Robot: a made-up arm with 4 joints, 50 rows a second.
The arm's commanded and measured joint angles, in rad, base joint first. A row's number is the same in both.
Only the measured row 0 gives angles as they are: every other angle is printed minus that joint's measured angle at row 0.
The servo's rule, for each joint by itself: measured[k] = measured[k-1] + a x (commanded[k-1-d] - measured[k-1]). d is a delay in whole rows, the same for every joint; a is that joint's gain. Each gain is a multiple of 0.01, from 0.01 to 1. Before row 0 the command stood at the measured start. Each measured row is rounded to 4 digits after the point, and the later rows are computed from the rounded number. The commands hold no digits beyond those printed.
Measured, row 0: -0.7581, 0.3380, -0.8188, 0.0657
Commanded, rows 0 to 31: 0.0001, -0.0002, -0.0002, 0.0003; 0.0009, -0.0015, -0.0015, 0.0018; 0.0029, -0.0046, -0.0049, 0.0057; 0.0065, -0.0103, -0.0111, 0.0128; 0.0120, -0.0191, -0.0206, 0.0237; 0.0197, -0.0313, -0.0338, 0.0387; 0.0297, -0.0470, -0.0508, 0.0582; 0.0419, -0.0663, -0.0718, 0.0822; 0.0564, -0.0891, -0.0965, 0.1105; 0.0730, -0.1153, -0.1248, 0.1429; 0.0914, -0.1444, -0.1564, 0.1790; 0.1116, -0.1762, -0.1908, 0.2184; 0.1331, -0.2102, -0.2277, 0.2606; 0.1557, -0.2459, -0.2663, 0.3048; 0.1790, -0.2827, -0.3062, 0.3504; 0.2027, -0.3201, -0.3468, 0.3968; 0.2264, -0.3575, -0.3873, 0.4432; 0.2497, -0.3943, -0.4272, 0.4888; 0.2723, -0.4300, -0.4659, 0.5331; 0.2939, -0.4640, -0.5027, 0.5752; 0.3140, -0.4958, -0.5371, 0.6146; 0.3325, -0.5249, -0.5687, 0.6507; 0.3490, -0.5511, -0.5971, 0.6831; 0.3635, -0.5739, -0.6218, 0.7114; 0.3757, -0.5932, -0.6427, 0.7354; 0.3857, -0.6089, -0.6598, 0.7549; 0.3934, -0.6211, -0.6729, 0.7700; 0.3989, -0.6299, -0.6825, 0.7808; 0.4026, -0.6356, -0.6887, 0.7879; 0.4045, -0.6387, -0.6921, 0.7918; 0.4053, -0.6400, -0.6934, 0.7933; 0.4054, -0.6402, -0.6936, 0.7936
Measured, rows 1 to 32: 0.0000, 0.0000, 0.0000, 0.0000; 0.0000, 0.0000, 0.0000, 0.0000; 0.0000, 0.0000, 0.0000, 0.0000; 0.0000, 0.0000, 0.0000, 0.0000; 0.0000, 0.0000, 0.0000, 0.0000; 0.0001, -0.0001, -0.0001, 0.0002; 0.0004, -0.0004, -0.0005, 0.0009; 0.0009, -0.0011, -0.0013, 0.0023; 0.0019, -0.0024, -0.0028, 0.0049; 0.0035, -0.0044, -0.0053, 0.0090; 0.0059, -0.0074, -0.0089, 0.0149; 0.0091, -0.0115, -0.0139, 0.0230; 0.0134, -0.0169, -0.0205, 0.0335; 0.0188, -0.0238, -0.0288, 0.0466; 0.0253, -0.0322, -0.0390, 0.0625; 0.0331, -0.0423, -0.0511, 0.0812; 0.0421, -0.0541, -0.0652, 0.1027; 0.0523, -0.0675, -0.0813, 0.1270; 0.0637, -0.0826, -0.0993, 0.1538; 0.0762, -0.0992, -0.1191, 0.1830; 0.0897, -0.1173, -0.1406, 0.2142; 0.1041, -0.1367, -0.1635, 0.2472; 0.1192, -0.1572, -0.1877, 0.2815; 0.1349, -0.1787, -0.2129, 0.3167; 0.1510, -0.2009, -0.2388, 0.3524; 0.1673, -0.2236, -0.2652, 0.3882; 0.1837, -0.2465, -0.2918, 0.4236; 0.1999, -0.2694, -0.3182, 0.4581; 0.2157, -0.2921, -0.3442, 0.4914; 0.2310, -0.3143, -0.3694, 0.5230; 0.2456, -0.3358, -0.3937, 0.5526; 0.2594, -0.3564, -0.4168, 0.5800
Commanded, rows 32 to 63: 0.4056, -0.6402, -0.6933, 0.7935; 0.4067, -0.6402, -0.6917, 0.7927; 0.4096, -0.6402, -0.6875, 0.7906; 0.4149, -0.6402, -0.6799, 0.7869; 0.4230, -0.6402, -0.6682, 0.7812; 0.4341, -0.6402, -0.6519, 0.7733; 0.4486, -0.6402, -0.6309, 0.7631; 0.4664, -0.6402, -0.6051, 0.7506; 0.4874, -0.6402, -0.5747, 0.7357; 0.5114, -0.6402, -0.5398, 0.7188; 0.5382, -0.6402, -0.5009, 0.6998; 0.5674, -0.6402, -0.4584, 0.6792; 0.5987, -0.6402, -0.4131, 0.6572; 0.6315, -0.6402, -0.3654, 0.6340; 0.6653, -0.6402, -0.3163, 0.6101; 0.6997, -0.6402, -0.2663, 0.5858; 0.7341, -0.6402, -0.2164, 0.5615; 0.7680, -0.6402, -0.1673, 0.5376; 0.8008, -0.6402, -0.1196, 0.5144; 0.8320, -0.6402, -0.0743, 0.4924; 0.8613, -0.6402, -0.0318, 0.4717; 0.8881, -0.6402, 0.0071, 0.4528; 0.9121, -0.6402, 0.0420, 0.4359; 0.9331, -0.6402, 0.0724, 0.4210; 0.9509, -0.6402, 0.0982, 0.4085; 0.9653, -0.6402, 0.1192, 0.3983; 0.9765, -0.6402, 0.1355, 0.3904; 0.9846, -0.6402, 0.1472, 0.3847; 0.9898, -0.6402, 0.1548, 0.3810; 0.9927, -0.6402, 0.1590, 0.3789; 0.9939, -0.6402, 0.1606, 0.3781; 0.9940, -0.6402, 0.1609, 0.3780
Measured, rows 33 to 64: 0.2723, -0.3759, -0.4386, 0.6049; 0.2842, -0.3943, -0.4589, 0.6273; 0.2951, -0.4115, -0.4777, 0.6472; 0.3050, -0.4275, -0.4950, 0.6648; 0.3141, -0.4424, -0.5109, 0.6802; 0.3224, -0.4562, -0.5254, 0.6937; 0.3302, -0.4691, -0.5384, 0.7053; 0.3378, -0.4811, -0.5497, 0.7151; 0.3455, -0.4922, -0.5592, 0.7230; 0.3535, -0.5026, -0.5666, 0.7290; 0.3621, -0.5122, -0.5717, 0.7331; 0.3715, -0.5212, -0.5744, 0.7352; 0.3819, -0.5295, -0.5744, 0.7353; 0.3936, -0.5372, -0.5716, 0.7333; 0.4066, -0.5444, -0.5659, 0.7293; 0.4211, -0.5511, -0.5573, 0.7233; 0.4371, -0.5573, -0.5458, 0.7154; 0.4546, -0.5631, -0.5314, 0.7056; 0.4736, -0.5685, -0.5142, 0.6941; 0.4939, -0.5735, -0.4944, 0.6811; 0.5155, -0.5782, -0.4722, 0.6667; 0.5382, -0.5825, -0.4478, 0.6512; 0.5618, -0.5865, -0.4215, 0.6348; 0.5861, -0.5903, -0.3937, 0.6177; 0.6109, -0.5938, -0.3647, 0.6002; 0.6358, -0.5970, -0.3350, 0.5825; 0.6607, -0.6000, -0.3048, 0.5649; 0.6852, -0.6028, -0.2746, 0.5476; 0.7091, -0.6054, -0.2448, 0.5309; 0.7322, -0.6078, -0.2157, 0.5150; 0.7542, -0.6101, -0.1876, 0.5000; 0.7749, -0.6122, -0.1608, 0.4862
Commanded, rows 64 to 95: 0.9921, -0.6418, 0.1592, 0.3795; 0.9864, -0.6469, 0.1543, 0.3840; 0.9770, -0.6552, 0.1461, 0.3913; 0.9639, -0.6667, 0.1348, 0.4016; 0.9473, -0.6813, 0.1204, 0.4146; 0.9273, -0.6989, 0.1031, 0.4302; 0.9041, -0.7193, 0.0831, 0.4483; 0.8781, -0.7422, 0.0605, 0.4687; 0.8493, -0.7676, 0.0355, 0.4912; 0.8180, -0.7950, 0.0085, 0.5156; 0.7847, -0.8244, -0.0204, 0.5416; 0.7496, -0.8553, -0.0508, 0.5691; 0.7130, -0.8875, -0.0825, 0.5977; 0.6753, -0.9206, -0.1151, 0.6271; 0.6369, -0.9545, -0.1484, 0.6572; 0.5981, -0.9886, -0.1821, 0.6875; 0.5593, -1.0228, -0.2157, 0.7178; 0.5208, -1.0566, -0.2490, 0.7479; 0.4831, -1.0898, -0.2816, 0.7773; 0.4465, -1.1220, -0.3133, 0.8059; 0.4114, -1.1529, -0.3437, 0.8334; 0.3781, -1.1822, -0.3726, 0.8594; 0.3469, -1.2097, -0.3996, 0.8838; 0.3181, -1.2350, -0.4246, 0.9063; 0.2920, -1.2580, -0.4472, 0.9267; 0.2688, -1.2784, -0.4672, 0.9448; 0.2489, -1.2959, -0.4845, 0.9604; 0.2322, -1.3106, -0.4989, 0.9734; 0.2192, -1.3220, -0.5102, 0.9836; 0.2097, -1.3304, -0.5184, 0.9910; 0.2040, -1.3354, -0.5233, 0.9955; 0.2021, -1.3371, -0.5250, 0.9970
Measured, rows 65 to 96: 0.7942, -0.6142, -0.1356, 0.4736; 0.8121, -0.6160, -0.1120, 0.4622; 0.8285, -0.6177, -0.0902, 0.4521; 0.8434, -0.6193, -0.0701, 0.4432; 0.8568, -0.6209, -0.0518, 0.4356; 0.8685, -0.6227, -0.0353, 0.4294; 0.8783, -0.6250, -0.0208, 0.4248; 0.8860, -0.6279, -0.0084, 0.4220; 0.8915, -0.6316, 0.0019, 0.4211; 0.8947, -0.6363, 0.0100, 0.4222; 0.8955, -0.6421, 0.0158, 0.4253; 0.8939, -0.6491, 0.0194, 0.4305; 0.8899, -0.6574, 0.0207, 0.4378; 0.8834, -0.6670, 0.0197, 0.4471; 0.8745, -0.6780, 0.0165, 0.4584; 0.8633, -0.6904, 0.0111, 0.4717; 0.8498, -0.7042, 0.0036, 0.4868; 0.8341, -0.7193, -0.0059, 0.5036; 0.8164, -0.7358, -0.0173, 0.5220; 0.7968, -0.7535, -0.0305, 0.5419; 0.7754, -0.7724, -0.0453, 0.5630; 0.7525, -0.7923, -0.0616, 0.5852; 0.7283, -0.8131, -0.0792, 0.6083; 0.7029, -0.8347, -0.0979, 0.6320; 0.6767, -0.8570, -0.1176, 0.6562; 0.6498, -0.8798, -0.1380, 0.6806; 0.6225, -0.9029, -0.1589, 0.7050; 0.5951, -0.9261, -0.1802, 0.7292; 0.5678, -0.9493, -0.2016, 0.7529; 0.5409, -0.9723, -0.2228, 0.7759; 0.5146, -0.9950, -0.2437, 0.7980; 0.4892, -1.0171, -0.2641, 0.8190
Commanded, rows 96 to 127: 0.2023, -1.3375, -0.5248, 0.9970; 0.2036, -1.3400, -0.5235, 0.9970; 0.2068, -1.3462, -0.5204, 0.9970; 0.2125, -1.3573, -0.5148, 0.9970; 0.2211, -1.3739, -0.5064, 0.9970; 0.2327, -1.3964, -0.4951, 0.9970; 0.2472, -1.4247, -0.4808, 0.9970; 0.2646, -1.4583, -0.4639, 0.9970; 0.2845, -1.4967, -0.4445, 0.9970; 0.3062, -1.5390, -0.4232, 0.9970; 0.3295, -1.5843, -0.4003, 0.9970; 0.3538, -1.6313, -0.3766, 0.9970; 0.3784, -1.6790, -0.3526, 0.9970; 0.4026, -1.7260, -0.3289, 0.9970; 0.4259, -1.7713, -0.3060, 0.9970; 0.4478, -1.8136, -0.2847, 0.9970; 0.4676, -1.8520, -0.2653, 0.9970; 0.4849, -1.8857, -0.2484, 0.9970; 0.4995, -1.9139, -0.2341, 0.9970; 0.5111, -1.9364, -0.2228, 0.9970; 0.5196, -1.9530, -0.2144, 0.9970; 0.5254, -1.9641, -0.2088, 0.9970; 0.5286, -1.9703, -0.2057, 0.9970; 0.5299, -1.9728, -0.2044, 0.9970; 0.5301, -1.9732, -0.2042, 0.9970; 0.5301, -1.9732, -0.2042, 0.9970; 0.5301, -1.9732, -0.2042, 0.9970; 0.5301, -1.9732, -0.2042, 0.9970; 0.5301, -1.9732, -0.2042, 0.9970; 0.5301, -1.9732, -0.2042, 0.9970; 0.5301, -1.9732, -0.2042, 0.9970; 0.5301, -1.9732, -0.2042, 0.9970
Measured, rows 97 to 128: 0.4649, -1.0384, -0.2838, 0.8388; 0.4419, -1.0588, -0.3026, 0.8571; 0.4205, -1.0782, -0.3203, 0.8737; 0.4008, -1.0963, -0.3367, 0.8885; 0.3829, -1.1132, -0.3517, 0.9015; 0.3668, -1.1291, -0.3654, 0.9130; 0.3524, -1.1443, -0.3778, 0.9231; 0.3398, -1.1592, -0.3888, 0.9320; 0.3291, -1.1742, -0.3982, 0.9398; 0.3204, -1.1898, -0.4060, 0.9467; 0.3138, -1.2062, -0.4120, 0.9527; 0.3094, -1.2238, -0.4162, 0.9580; 0.3072, -1.2429, -0.4185, 0.9627; 0.3071, -1.2636, -0.4189, 0.9668; 0.3091, -1.2860, -0.4174, 0.9704; 0.3131, -1.3102, -0.4141, 0.9736; 0.3190, -1.3360, -0.4092, 0.9764; 0.3265, -1.3633, -0.4028, 0.9789; 0.3354, -1.3919, -0.3951, 0.9811; 0.3455, -1.4214, -0.3863, 0.9830; 0.3565, -1.4515, -0.3766, 0.9847; 0.3681, -1.4819, -0.3663, 0.9862; 0.3799, -1.5121, -0.3557, 0.9875; 0.3917, -1.5418, -0.3451, 0.9886; 0.4032, -1.5706, -0.3346, 0.9896; 0.4142, -1.5981, -0.3245, 0.9905; 0.4245, -1.6242, -0.3150, 0.9913; 0.4340, -1.6486, -0.3062, 0.9920; 0.4426, -1.6713, -0.2980, 0.9926; 0.4505, -1.6924, -0.2905, 0.9931; 0.4577, -1.7121, -0.2836, 0.9936; 0.4642, -1.7304, -0.2772, 0.9940
